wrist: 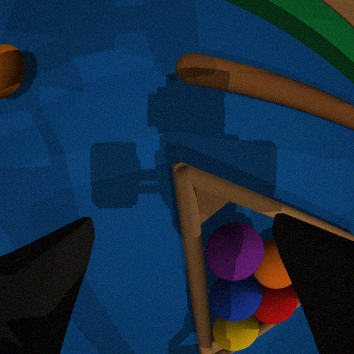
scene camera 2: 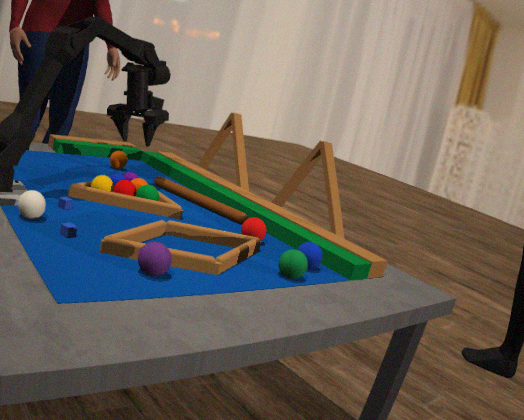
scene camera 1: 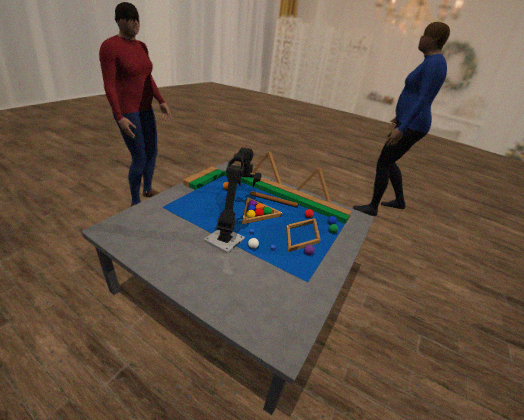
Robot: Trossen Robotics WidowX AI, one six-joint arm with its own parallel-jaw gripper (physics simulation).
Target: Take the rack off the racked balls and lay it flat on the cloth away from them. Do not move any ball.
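Where they show: gripper, fingertip midpoint: point(wrist: 185, 226) point(scene camera 2: 136, 143) point(scene camera 1: 246, 186); arm's base, origin of the base link: point(scene camera 1: 225, 238).
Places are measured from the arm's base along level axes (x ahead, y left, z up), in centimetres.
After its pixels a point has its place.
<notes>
The wooden triangular rack point(scene camera 1: 262, 218) @(x 28.0, y -11.2, z 0.0 cm) point(scene camera 2: 127, 201) @(x 29.0, y -12.1, z 0.3 cm) point(wrist: 195, 260) @(x 36.4, y 3.3, z 1.6 cm) lies flat on the blue cloth point(scene camera 1: 287, 265) @(x -2.6, y -36.9, z -1.4 cm) point(scene camera 2: 100, 285) @(x 0.2, y -46.0, z -1.4 cm) point(wrist: 135, 280) @(x 31.5, y 8.4, z -1.4 cm) around yellow point(scene camera 2: 102, 183) @(x 25.2, y -5.9, z 2.8 cm) point(wrist: 235, 331) @(x 28.3, y -2.7, z 3.3 cm), red point(scene camera 2: 124, 188) @(x 29.3, y -9.6, z 2.7 cm) point(wrist: 276, 304) @(x 32.2, y -6.4, z 3.5 cm), green point(scene camera 2: 147, 192) @(x 33.5, y -13.3, z 2.8 cm), orange point(scene camera 2: 139, 185) @(x 35.0, y -7.9, z 2.9 cm) point(wrist: 272, 265) @(x 37.0, y -4.0, z 3.2 cm), purple point(scene camera 2: 130, 176) @(x 36.4, y -1.8, z 3.5 cm) point(wrist: 235, 251) @(x 38.6, y 0.7, z 3.7 cm) and blue point(scene camera 2: 117, 177) @(x 31.1, y -3.5, z 3.6 cm) point(wrist: 236, 298) @(x 33.5, y -1.1, z 3.6 cm) balls. My gripper point(scene camera 2: 136, 142) @(x 42.7, y 6.7, z 10.4 cm) point(wrist: 185, 226) @(x 42.7, y 6.7, z 10.4 cm) is open and empty, pointing down high above the cloth. In the wrist view the rack's near corner and left bar appear between the fingers; the right finger hides part of the rack and some balls.
A diamond-shaped wooden frame point(scene camera 1: 303, 245) @(x 14.9, y -40.7, z 0.2 cm) point(scene camera 2: 192, 260) @(x 19.9, y -45.2, z 0.5 cm) lies near a purple ball point(scene camera 1: 309, 249) @(x 9.5, y -44.7, z 3.2 cm) point(scene camera 2: 154, 258) @(x 9.8, y -46.5, z 2.4 cm). A brown stick point(scene camera 1: 274, 199) @(x 53.0, y -10.5, z 0.5 cm) point(scene camera 2: 200, 200) @(x 52.9, y -12.3, z 0.3 cm) point(wrist: 280, 92) @(x 53.1, y -2.1, z 1.3 cm) lies between the rack and green cushion point(scene camera 2: 300, 237) @(x 55.0, y -43.7, z 1.7 cm). A white ball point(scene camera 1: 253, 243) @(x 0.0, y -16.6, z 3.0 cm) point(scene camera 2: 32, 204) @(x 1.0, y -18.3, z 2.2 cm) and orange ball point(scene camera 2: 118, 159) @(x 49.6, y 23.2, z 2.0 cm) point(wrist: 9, 71) @(x 50.8, y 22.9, z 2.6 cm) stand apart.
</notes>
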